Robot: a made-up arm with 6 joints.
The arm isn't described. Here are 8 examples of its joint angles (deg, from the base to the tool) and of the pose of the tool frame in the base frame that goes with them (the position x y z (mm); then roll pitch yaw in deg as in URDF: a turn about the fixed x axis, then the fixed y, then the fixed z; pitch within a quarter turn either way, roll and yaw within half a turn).
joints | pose
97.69 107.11 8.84 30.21 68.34 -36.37 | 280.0 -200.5 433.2 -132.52 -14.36 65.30
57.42 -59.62 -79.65 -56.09 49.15 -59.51 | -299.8 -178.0 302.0 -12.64 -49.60 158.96
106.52 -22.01 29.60 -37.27 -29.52 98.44 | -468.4 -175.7 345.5 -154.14 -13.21 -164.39
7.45 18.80 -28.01 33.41 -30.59 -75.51 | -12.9 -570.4 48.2 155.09 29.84 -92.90
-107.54 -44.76 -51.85 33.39 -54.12 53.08 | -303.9 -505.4 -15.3 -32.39 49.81 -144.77
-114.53 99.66 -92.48 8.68 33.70 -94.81 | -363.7 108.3 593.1 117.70 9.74 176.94
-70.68 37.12 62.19 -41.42 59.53 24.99 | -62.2 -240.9 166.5 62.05 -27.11 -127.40
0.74 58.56 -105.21 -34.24 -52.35 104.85 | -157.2 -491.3 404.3 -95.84 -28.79 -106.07
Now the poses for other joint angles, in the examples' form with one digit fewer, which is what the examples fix.
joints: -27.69 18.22 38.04 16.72 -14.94 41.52
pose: -405 -213 -53 -34.8 55.7 -142.9
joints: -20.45 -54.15 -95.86 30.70 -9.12 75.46
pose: 413 3 6 30.4 35.1 28.6
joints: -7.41 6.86 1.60 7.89 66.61 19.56
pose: -163 -229 52 1.3 21.0 -12.9
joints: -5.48 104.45 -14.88 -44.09 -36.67 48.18
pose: -329 -364 193 -56.5 20.1 -140.6
